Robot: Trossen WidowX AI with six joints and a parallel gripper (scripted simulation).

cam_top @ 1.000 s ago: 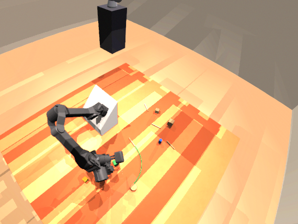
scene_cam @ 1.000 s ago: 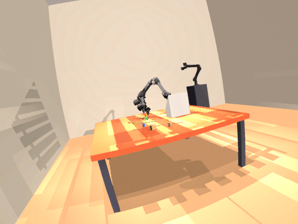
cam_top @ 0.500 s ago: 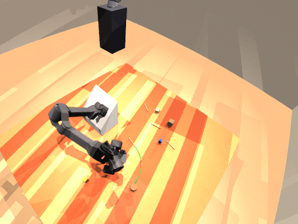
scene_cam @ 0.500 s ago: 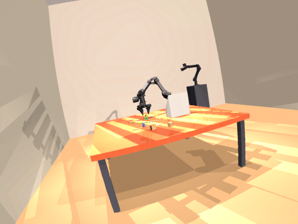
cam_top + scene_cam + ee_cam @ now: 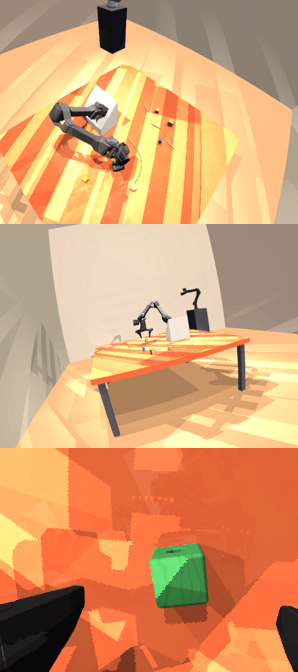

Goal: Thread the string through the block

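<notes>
Right now the green block is 40 mm below my gripper tip. The rest, counted from my gripper tip: yellow cube (190 mm to the right, 60 mm behind, 50 mm below); then thin wooden stick (180 mm to the left, 60 mm below, 10 mm behind); then round wooden button (180 mm ahead, 50 mm below, 40 mm to the right).
</notes>
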